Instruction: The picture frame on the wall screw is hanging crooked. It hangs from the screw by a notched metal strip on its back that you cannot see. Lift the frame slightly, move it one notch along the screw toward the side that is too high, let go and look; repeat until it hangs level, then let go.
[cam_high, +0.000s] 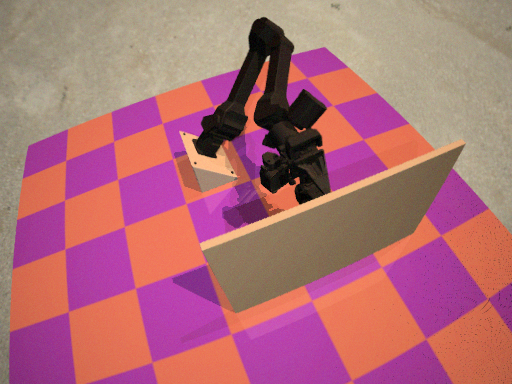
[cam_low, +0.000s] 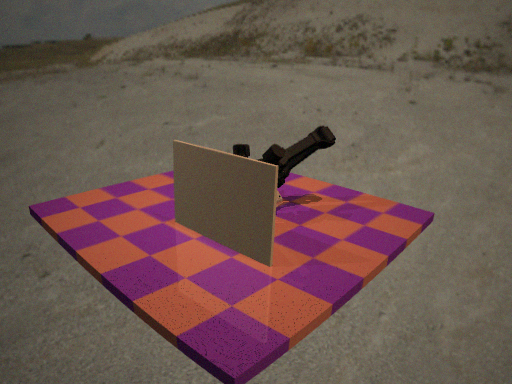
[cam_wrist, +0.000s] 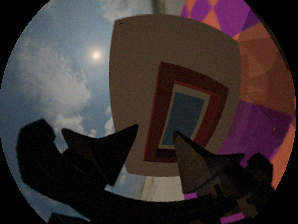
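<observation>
My gripper tip is now 2 cm short of the picture frame and 5 cm above it. From my gripper tip the other things lie so: wall panel (4 cm ahead, 1 cm to the left, 7 cm below).
</observation>
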